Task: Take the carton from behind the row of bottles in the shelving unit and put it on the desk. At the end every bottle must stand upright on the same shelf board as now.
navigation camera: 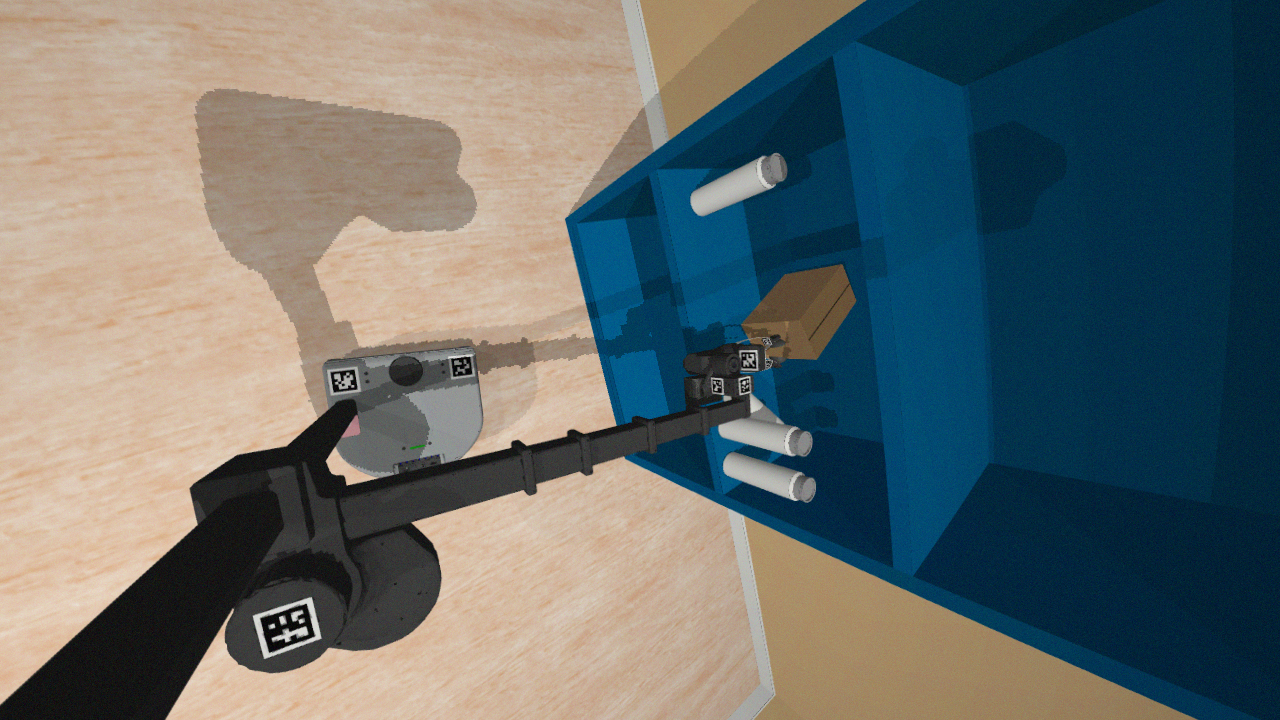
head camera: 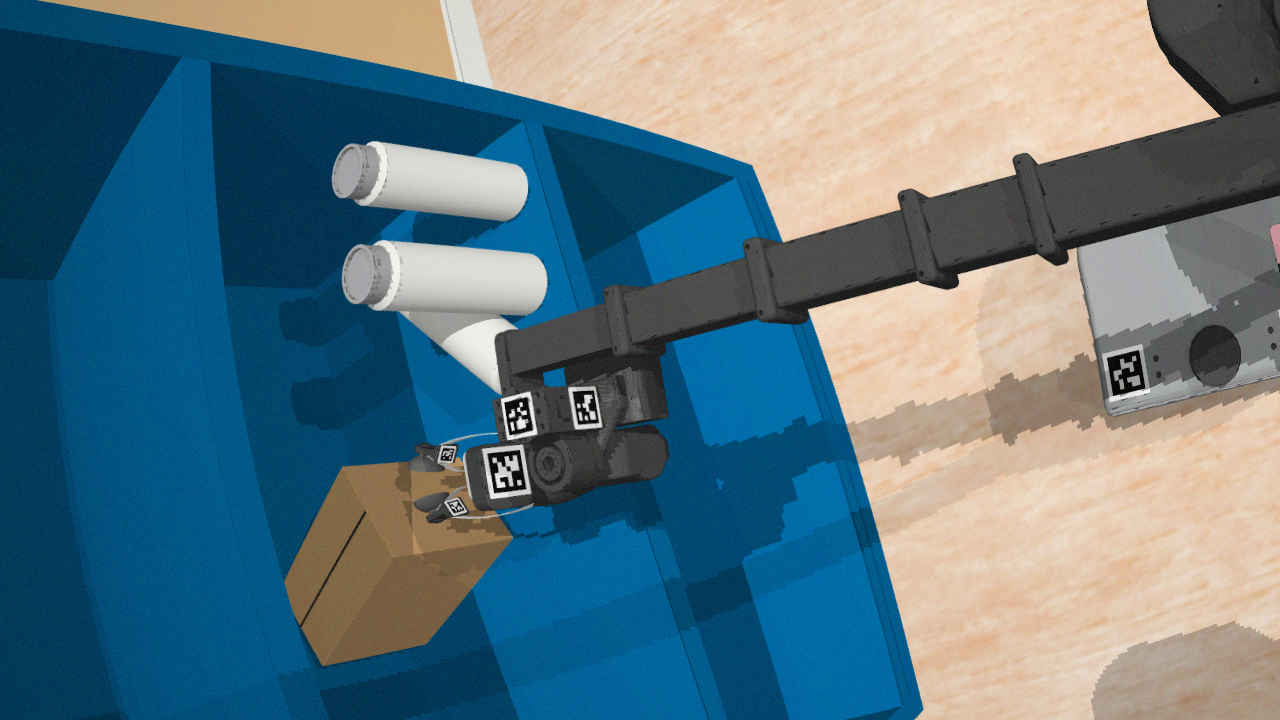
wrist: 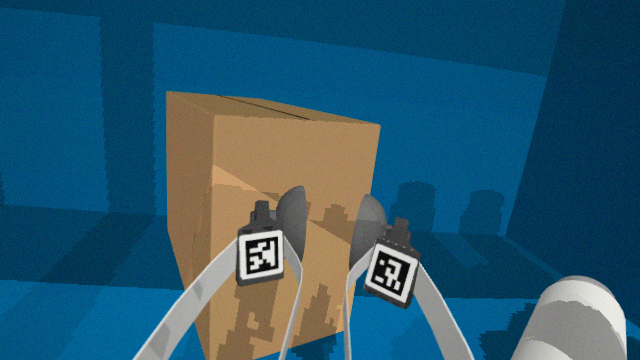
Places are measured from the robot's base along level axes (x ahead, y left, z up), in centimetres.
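Where they show: gripper, fingertip midpoint: [navigation camera: 782, 350] [head camera: 417, 485] [wrist: 330, 215]; robot's base, origin of the base link: [navigation camera: 405, 369] [head camera: 1211, 353].
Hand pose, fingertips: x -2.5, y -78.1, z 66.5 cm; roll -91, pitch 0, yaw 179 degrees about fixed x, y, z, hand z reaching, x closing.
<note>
Each offset is from my fingertips to the centre of the thing. Level surfaces: height alone.
The brown carton {dz -4.1, dx +8.9, dy -14.0 cm} [head camera: 402, 600] [navigation camera: 796, 304] [wrist: 290, 145] stands turned at an angle in the blue shelving unit [head camera: 134, 358] [navigation camera: 921, 268]. My gripper [head camera: 429, 481] [navigation camera: 776, 351] [wrist: 330, 215] is partly open, with nothing between its fingertips. The tips are in front of the carton's near face; contact is unclear. Two white bottles stand upright beside the arm, one {dz -1.4, dx -19.4, dy +7.6 cm} [head camera: 465, 279] [navigation camera: 760, 436] nearer it, the other {dz -1.4, dx -30.3, dy +6.7 cm} [head camera: 460, 183] [navigation camera: 765, 476] farther. Another bottle {dz -9.8, dx -17.9, dy -1.3 cm} [head camera: 474, 344] [wrist: 575, 320] is tipped over, partly hidden by the wrist. A further bottle {dz -1.4, dx +38.1, dy +11.5 cm} [navigation camera: 738, 185] stands upright beyond the carton. The desk does not show.
My telescoping arm [head camera: 841, 268] [navigation camera: 554, 456] reaches over the shelving unit's front edge, close to the upright pair of bottles. The unit's side wall [wrist: 585, 150] is at the right in the wrist view. My base [navigation camera: 402, 394] is on the wooden floor {dz -66.4 cm} [navigation camera: 554, 223].
</note>
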